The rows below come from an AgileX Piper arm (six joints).
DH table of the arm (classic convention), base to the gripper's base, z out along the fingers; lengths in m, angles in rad. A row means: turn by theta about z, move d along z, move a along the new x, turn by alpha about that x. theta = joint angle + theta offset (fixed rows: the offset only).
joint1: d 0.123; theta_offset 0; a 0; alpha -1.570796
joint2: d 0; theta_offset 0.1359; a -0.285; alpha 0
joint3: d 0; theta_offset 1.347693; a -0.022; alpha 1.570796
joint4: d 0.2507; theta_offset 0; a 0; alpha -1.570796
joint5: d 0; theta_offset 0; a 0; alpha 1.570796
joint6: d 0.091; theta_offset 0; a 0; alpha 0
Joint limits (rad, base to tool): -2.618..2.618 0..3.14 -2.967..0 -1.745..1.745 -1.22..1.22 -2.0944..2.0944
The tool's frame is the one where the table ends.
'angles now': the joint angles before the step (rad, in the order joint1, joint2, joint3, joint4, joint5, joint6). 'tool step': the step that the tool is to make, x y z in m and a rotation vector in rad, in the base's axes. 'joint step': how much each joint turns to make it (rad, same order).
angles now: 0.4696, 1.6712, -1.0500, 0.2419, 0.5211, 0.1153
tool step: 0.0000, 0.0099, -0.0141, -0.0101, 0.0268, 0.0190
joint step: 0.0257, 0.0434, -0.0001, 0.0062, -0.0154, 0.0003
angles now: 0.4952, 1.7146, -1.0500, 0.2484, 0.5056, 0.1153
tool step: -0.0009, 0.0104, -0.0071, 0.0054, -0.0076, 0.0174
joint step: 0.0287, 0.0247, 0.0001, 0.0071, -0.0353, 0.0000
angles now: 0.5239, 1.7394, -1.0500, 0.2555, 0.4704, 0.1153
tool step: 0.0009, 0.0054, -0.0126, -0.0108, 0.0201, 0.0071
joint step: 0.0125, 0.0379, 0.0000, 0.0040, -0.0155, -0.0002
